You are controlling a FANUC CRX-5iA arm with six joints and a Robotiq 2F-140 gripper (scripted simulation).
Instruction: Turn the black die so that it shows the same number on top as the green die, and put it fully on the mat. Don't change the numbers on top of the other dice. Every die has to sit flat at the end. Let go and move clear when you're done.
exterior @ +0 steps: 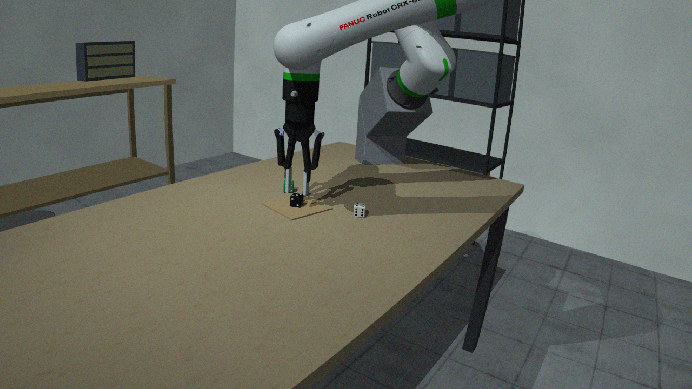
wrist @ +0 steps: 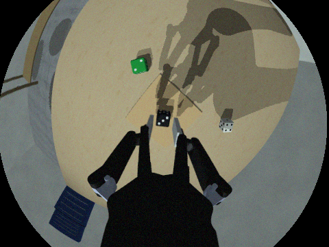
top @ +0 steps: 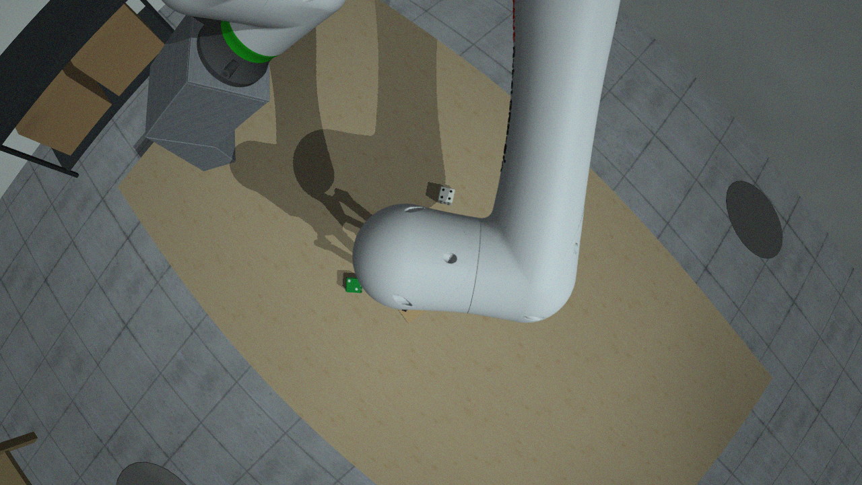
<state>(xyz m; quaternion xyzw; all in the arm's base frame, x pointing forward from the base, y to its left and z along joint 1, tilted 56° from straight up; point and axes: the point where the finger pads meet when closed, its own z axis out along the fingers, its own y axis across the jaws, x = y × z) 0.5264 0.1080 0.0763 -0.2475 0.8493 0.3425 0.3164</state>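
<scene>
The black die lies 50 mm below my hand. From my hand the other things lie so: white die (120 mm behind, 130 mm to the left, 60 mm below); green die (40 mm behind, 120 mm to the right, 60 mm below); tan mat (70 mm below).
</scene>
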